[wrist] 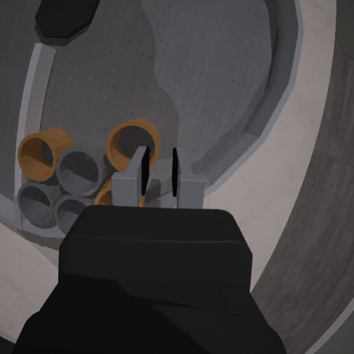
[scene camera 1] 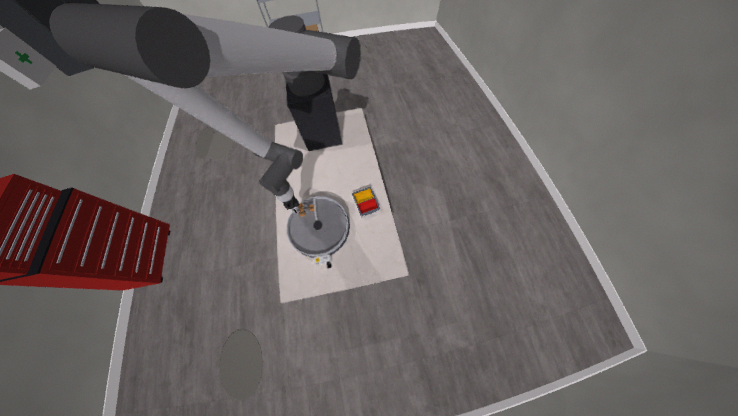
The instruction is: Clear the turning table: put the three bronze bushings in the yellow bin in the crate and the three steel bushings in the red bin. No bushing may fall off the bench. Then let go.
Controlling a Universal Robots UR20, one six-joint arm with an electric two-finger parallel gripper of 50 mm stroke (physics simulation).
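Places are measured from the arm's base along level axes (x ahead, y left, z up), in millimetres.
Pixels of known places: gripper, between the fingertips: (scene camera 1: 297,212); arm's base, origin of its link: (scene camera 1: 307,83).
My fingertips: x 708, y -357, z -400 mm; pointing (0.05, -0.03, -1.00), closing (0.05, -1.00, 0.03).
Note:
Ahead of a thing's pixels: the offset from my fingertips to its top centre. "*": to the spot under its first point. Level surfaces: height alone.
My gripper (scene camera 1: 297,210) (wrist: 160,161) is part open and empty, with a narrow gap between its fingers. It is over the rim of the grey turning table {dx +131, dy +101, dz -28 mm} (scene camera 1: 330,229) (wrist: 215,60). The left finger overlaps the view of one bronze bushing (wrist: 113,150) and partly hides a second bronze bushing (wrist: 106,191). A third bronze bushing (wrist: 62,142) is at the left of the cluster. Three steel bushings (wrist: 84,162) (wrist: 47,191) (wrist: 75,201) stand among them; the lowest is partly hidden by the gripper body. The yellow bin (scene camera 1: 364,194) and red bin (scene camera 1: 367,206) sit in the crate {* dx +85, dy +546, dz -39 mm} (scene camera 1: 376,198).
A pale bar {* dx +37, dy +124, dz -35 mm} (scene camera 1: 316,210) (wrist: 33,105) runs from the dark hub {dx +131, dy +101, dz -28 mm} (scene camera 1: 317,225) (wrist: 65,20) to the table's rim, left of the bushings in the wrist view. A small control box {* dx +369, dy +74, dz -31 mm} (scene camera 1: 323,259) adjoins the turning table. The pale bench {dz -89 mm} (scene camera 1: 379,258) carries the black pedestal (scene camera 1: 315,121).

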